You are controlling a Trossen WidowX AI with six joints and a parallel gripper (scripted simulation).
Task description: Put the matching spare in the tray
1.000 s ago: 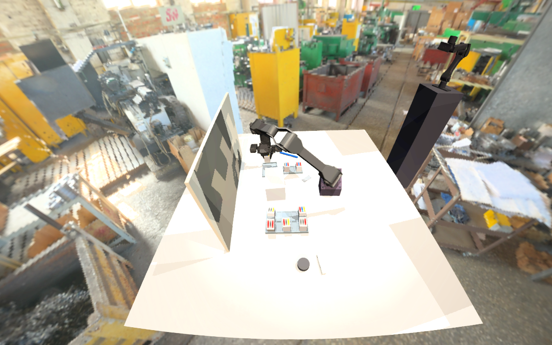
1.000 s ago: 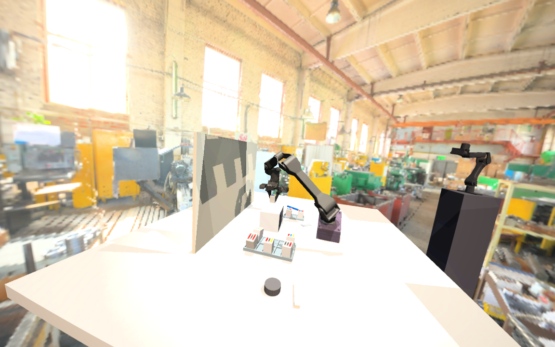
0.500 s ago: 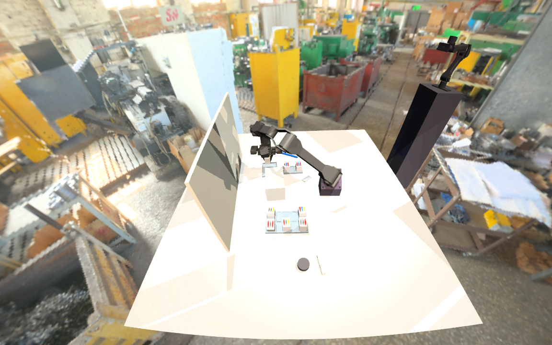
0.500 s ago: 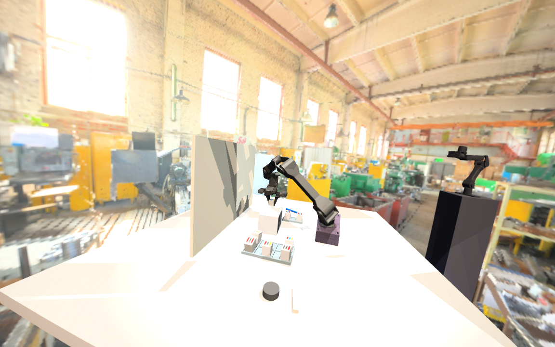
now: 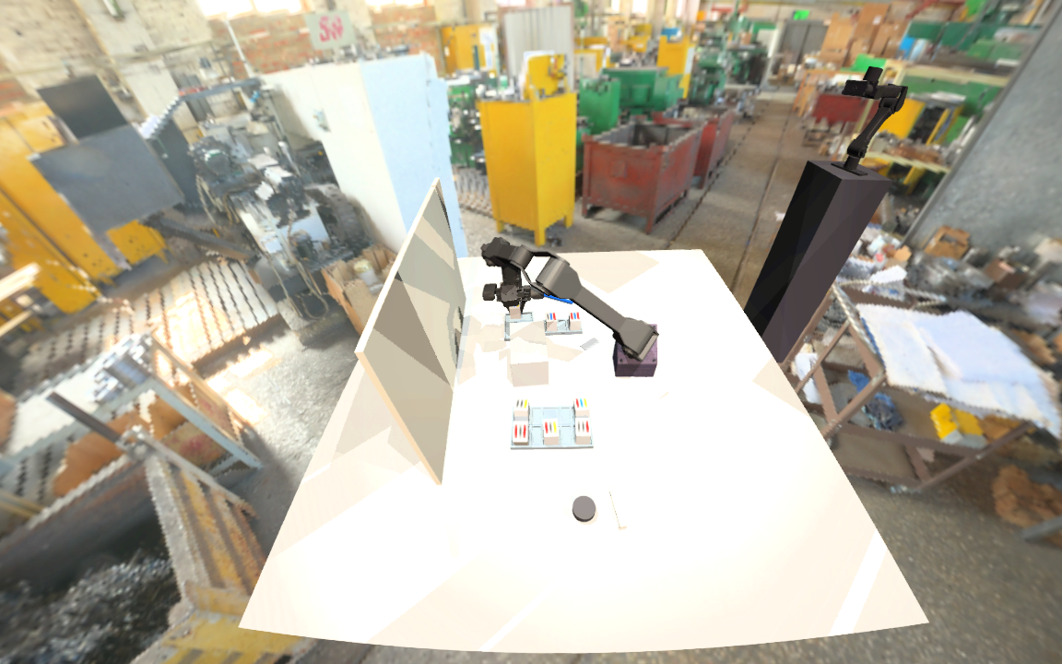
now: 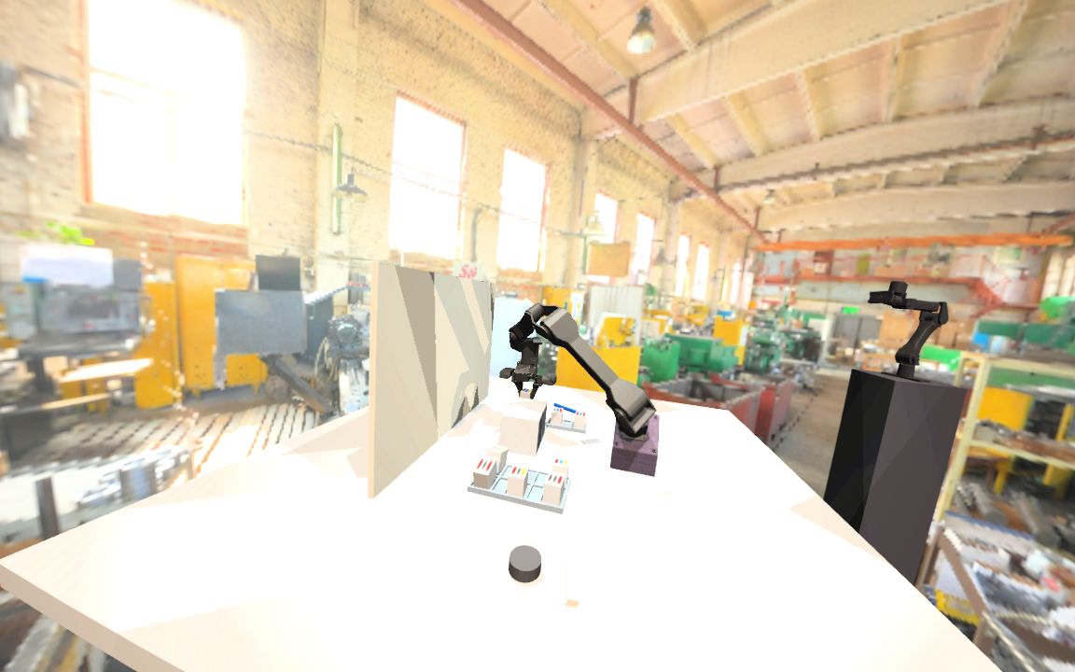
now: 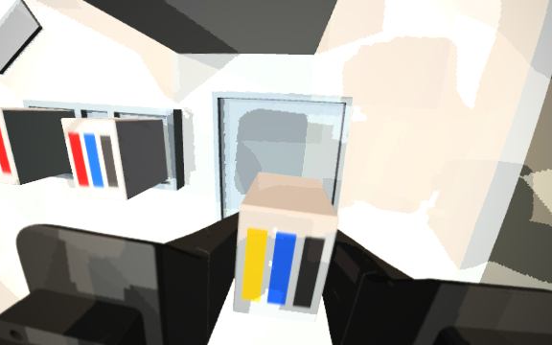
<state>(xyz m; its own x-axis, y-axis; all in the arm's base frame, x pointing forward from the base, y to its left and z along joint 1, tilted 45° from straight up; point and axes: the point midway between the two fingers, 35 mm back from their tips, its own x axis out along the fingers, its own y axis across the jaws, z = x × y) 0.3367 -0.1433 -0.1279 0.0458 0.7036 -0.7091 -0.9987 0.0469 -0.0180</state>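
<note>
Now: the pale blue glassy tray 10 mm behind my gripper tip, 10 mm to the left of it and 60 mm below it. From my gripper tip the other things lie so: beige spare block 20 mm above; mounted unit 40 mm behind, 180 mm to the left, 10 mm below; holder 150 mm behind, 20 mm to the left, 50 mm below.
</note>
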